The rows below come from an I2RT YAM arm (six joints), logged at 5 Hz.
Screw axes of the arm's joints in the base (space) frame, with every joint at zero. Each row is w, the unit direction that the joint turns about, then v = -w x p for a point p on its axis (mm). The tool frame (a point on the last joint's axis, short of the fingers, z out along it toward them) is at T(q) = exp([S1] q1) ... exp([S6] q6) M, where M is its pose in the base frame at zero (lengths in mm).
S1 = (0, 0, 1, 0, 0, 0)
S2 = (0, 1, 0, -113.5, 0, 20)
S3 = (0, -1, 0, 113.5, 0, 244)
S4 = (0, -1, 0, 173.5, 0, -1)
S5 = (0, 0, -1, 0, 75, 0)
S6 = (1, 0, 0, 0, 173.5, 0)
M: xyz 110.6 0 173.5 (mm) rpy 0 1.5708 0 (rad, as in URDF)
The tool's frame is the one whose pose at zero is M.
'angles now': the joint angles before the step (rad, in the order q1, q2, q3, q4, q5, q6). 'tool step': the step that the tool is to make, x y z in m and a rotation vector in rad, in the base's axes. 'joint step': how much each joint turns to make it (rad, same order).
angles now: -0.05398, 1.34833, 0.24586, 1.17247, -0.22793, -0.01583
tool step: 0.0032, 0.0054, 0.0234, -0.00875, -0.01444, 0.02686
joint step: 0.02276, -0.10072, 0.06220, -0.14995, -0.00471, -0.00800
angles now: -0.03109, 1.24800, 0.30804, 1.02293, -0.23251, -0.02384
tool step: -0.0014, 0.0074, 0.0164, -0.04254, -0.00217, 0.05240
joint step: 0.02695, -0.07835, 0.04288, -0.12848, -0.02875, -0.04160
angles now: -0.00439, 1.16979, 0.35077, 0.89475, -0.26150, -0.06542
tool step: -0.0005, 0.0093, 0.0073, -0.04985, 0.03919, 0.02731
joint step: 0.04105, -0.04622, 0.03713, -0.13639, 0.01129, -0.05150
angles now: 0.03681, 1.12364, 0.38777, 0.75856, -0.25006, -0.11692
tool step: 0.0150, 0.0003, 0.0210, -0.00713, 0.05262, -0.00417
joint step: -0.00050, 0.01260, 0.12420, -0.16576, 0.00370, -0.00535
